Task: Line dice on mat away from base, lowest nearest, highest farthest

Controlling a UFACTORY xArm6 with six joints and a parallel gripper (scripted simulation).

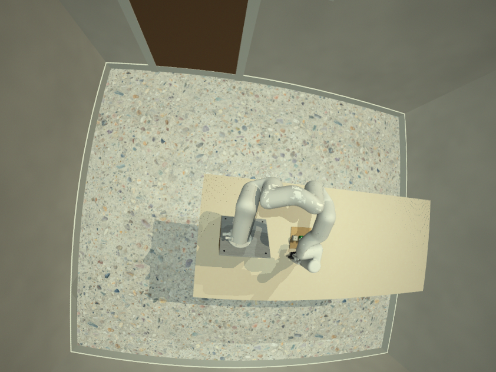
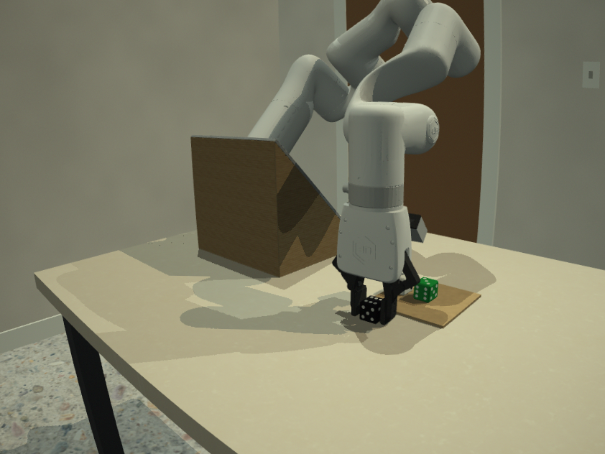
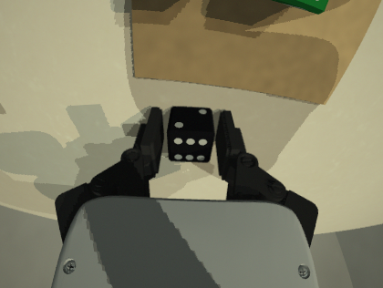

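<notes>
Right now my hand is 1 cm above the black die. From my hand the other things lie so: white die (11 cm to the left, 1 cm behind); then green die (10 cm to the left, 4 cm ahead); then brown mat (10 cm to the left, 4 cm ahead, 2 cm below).
</notes>
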